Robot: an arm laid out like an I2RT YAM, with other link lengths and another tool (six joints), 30 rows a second.
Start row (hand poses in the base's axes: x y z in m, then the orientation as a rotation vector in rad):
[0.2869 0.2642 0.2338 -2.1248 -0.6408 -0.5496]
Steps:
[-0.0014 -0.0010 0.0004 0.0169 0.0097 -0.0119]
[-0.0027 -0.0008 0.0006 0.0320 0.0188 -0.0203]
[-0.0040 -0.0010 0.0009 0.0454 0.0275 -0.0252]
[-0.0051 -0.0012 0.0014 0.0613 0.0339 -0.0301]
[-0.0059 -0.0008 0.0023 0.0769 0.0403 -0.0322]
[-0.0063 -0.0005 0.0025 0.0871 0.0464 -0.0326]
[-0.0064 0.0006 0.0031 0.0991 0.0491 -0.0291]
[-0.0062 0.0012 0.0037 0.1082 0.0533 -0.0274]
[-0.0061 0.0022 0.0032 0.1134 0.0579 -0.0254]
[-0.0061 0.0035 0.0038 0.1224 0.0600 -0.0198]
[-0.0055 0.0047 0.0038 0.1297 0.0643 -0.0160]
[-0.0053 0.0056 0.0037 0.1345 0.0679 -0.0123]
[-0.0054 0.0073 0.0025 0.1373 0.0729 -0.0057]
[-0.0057 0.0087 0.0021 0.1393 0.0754 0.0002]
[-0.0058 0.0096 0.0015 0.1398 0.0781 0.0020]
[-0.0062 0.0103 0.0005 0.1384 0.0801 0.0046]
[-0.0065 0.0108 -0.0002 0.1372 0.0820 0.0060]
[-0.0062 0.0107 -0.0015 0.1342 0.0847 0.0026]
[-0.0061 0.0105 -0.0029 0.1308 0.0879 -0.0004]
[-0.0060 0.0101 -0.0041 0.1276 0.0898 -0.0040]
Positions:
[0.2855 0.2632 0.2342 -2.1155 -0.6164 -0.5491]
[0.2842 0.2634 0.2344 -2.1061 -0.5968 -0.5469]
[0.2829 0.2632 0.2347 -2.0968 -0.5817 -0.5429]
[0.2818 0.2630 0.2352 -2.0848 -0.5669 -0.5419]
[0.2810 0.2634 0.2361 -2.0718 -0.5552 -0.5393]
[0.2806 0.2637 0.2363 -2.0632 -0.5475 -0.5350]
[0.2805 0.2648 0.2369 -2.0509 -0.5450 -0.5326]
[0.2807 0.2654 0.2375 -2.0422 -0.5409 -0.5291]
[0.2808 0.2664 0.2370 -2.0371 -0.5385 -0.5241]
[0.2808 0.2677 0.2376 -2.0267 -0.5395 -0.5207]
[0.2814 0.2689 0.2376 -2.0189 -0.5382 -0.5155]
[0.2816 0.2698 0.2375 -2.0133 -0.5381 -0.5107]
[0.2815 0.2715 0.2363 -2.0086 -0.5410 -0.5024]
[0.2812 0.2729 0.2359 -2.0047 -0.5448 -0.4971]
[0.2811 0.2738 0.2353 -2.0038 -0.5449 -0.4933]
[0.2807 0.2745 0.2343 -2.0043 -0.5470 -0.4895]
[0.2804 0.2750 0.2336 -2.0051 -0.5478 -0.4865]
[0.2807 0.2749 0.2323 -2.0096 -0.5441 -0.4848]
[0.2808 0.2747 0.2309 -2.0144 -0.5406 -0.4823]
[0.2809 0.2743 0.2297 -2.0191 -0.5372 -0.4815]

